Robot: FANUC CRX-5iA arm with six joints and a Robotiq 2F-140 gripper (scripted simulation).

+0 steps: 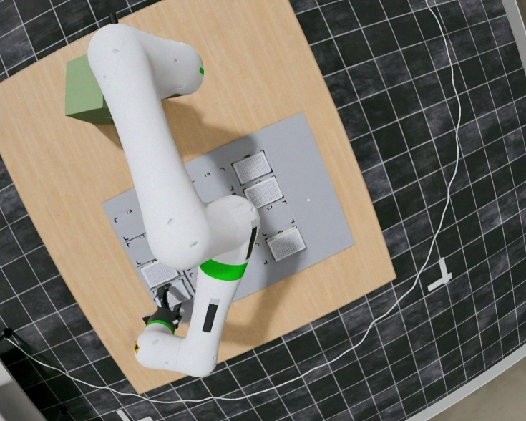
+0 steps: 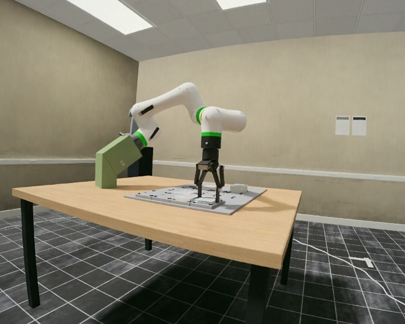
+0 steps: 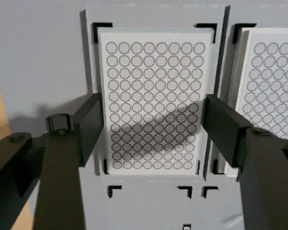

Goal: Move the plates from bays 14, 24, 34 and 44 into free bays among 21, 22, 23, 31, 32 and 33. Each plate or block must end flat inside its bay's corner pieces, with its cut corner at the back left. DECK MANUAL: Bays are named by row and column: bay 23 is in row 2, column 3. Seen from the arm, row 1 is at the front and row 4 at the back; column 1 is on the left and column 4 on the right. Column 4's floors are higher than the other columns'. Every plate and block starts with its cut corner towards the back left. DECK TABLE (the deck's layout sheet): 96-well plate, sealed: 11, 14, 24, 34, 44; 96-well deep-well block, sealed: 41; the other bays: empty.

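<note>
Right now the white block is 9 cm behind my hand, 48 cm to the left of it and 2 cm below it. The rest, counted from my hand: sealed plate 40 cm behind, 43 cm to the left, 4 cm below.
</note>
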